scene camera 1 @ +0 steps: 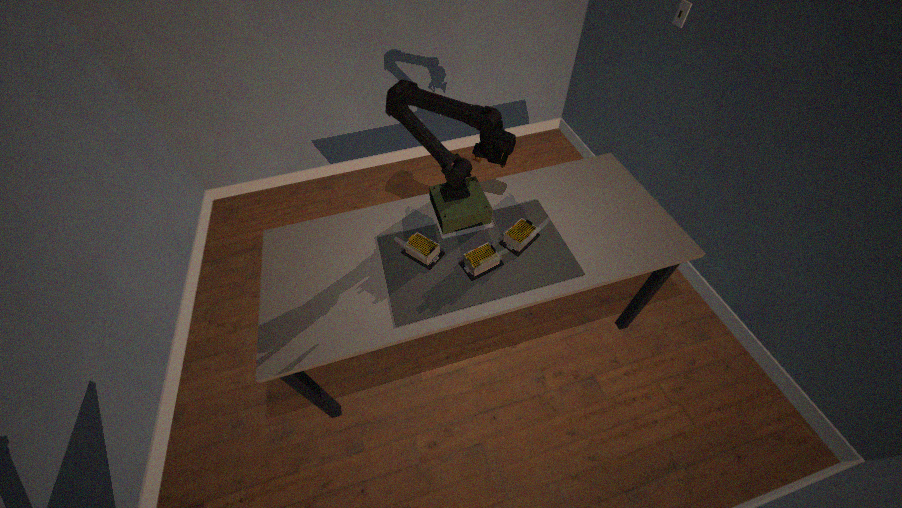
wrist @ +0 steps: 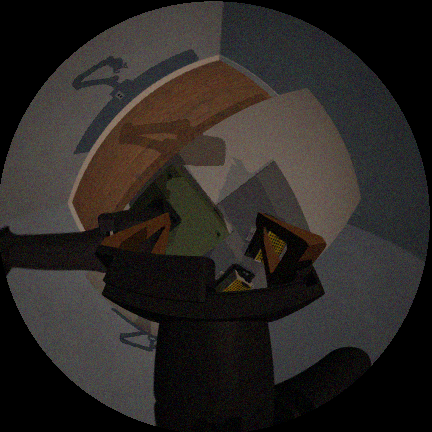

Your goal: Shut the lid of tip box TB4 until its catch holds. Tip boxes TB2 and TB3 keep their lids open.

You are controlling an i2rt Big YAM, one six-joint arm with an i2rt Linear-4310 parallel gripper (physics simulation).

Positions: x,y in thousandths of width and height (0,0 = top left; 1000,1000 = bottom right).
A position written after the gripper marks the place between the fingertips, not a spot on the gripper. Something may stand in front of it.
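You'd see the gripper (wrist: 492,501) here, and there's a grey mat (scene camera 1: 462,578) as well.
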